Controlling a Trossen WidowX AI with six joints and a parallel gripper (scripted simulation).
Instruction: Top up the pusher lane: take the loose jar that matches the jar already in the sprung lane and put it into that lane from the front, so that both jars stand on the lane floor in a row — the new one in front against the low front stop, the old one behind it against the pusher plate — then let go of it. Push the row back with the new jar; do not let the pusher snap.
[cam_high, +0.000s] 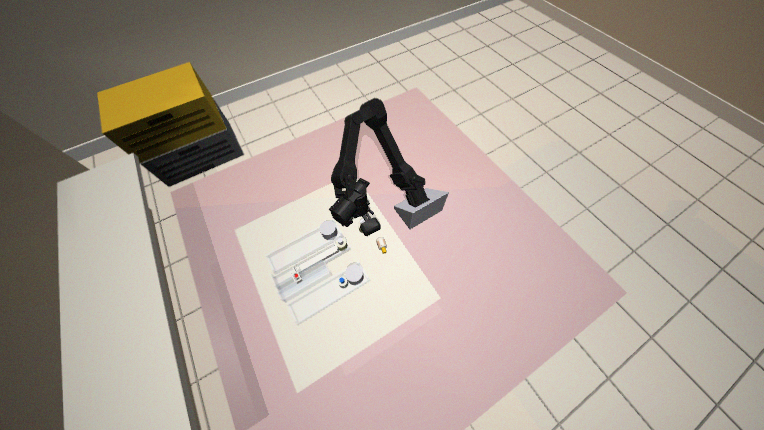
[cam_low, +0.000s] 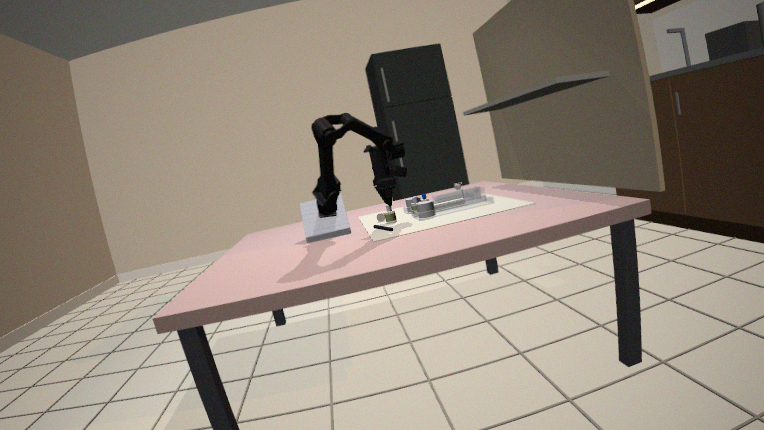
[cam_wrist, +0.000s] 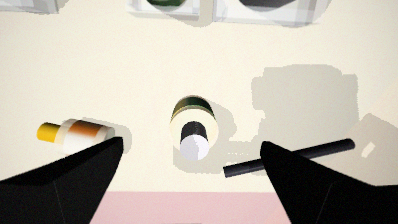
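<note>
Now: gripper tip 4 cm past the black stick, 11 cm to the left of it and 6 cm above it. The rest, counted from my gripper tip: clear lane rack (25 cm ahead, 7 cm to the left, 5 cm below).
</note>
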